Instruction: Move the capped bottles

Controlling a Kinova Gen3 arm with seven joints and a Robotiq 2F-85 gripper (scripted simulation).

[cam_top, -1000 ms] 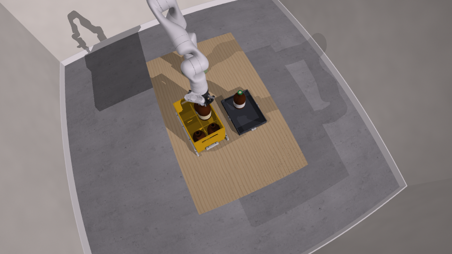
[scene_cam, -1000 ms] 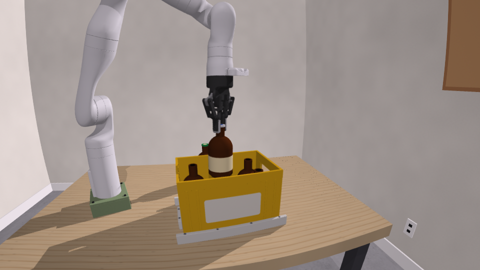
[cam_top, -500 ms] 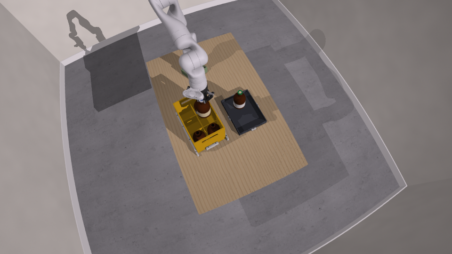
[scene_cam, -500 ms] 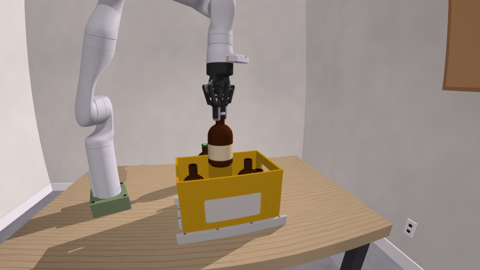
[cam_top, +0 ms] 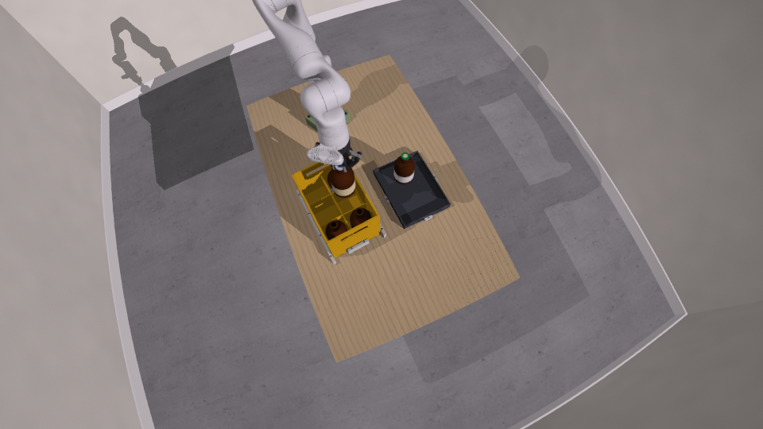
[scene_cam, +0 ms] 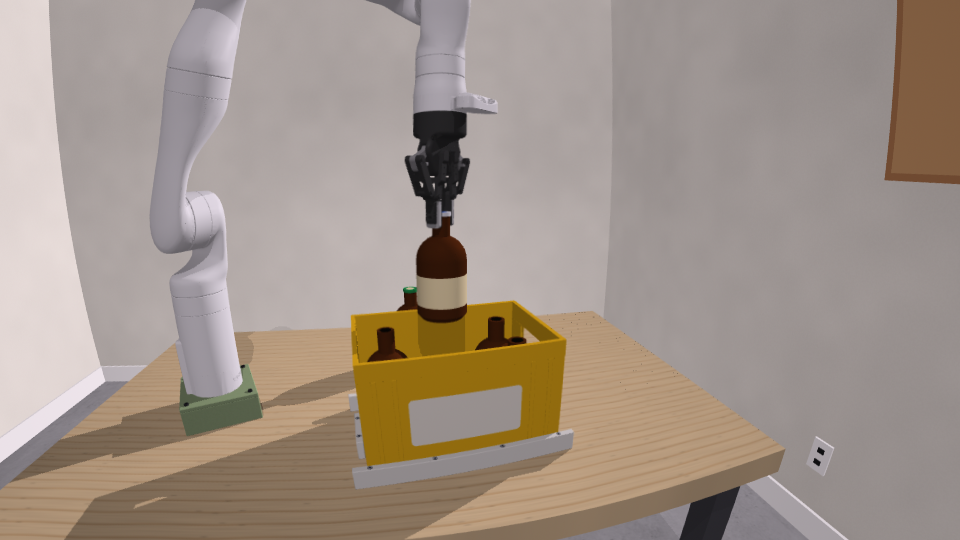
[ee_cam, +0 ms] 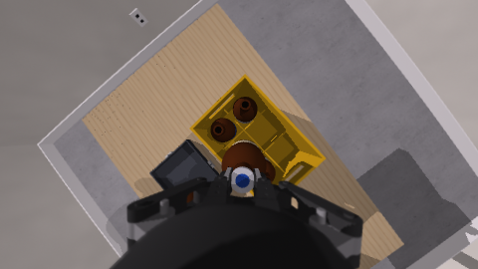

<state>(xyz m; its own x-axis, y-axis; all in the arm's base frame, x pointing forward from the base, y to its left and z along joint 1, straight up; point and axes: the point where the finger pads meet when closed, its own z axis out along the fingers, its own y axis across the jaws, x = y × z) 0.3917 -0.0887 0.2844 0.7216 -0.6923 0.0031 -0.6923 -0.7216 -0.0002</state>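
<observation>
My hand is 70 mm above the blue-capped brown bottle. The rest, counted from my hand: yellow crate: 250 mm below, 40 mm to the right; dark tray: 320 mm below, 230 mm to the left, 40 mm ahead.
</observation>
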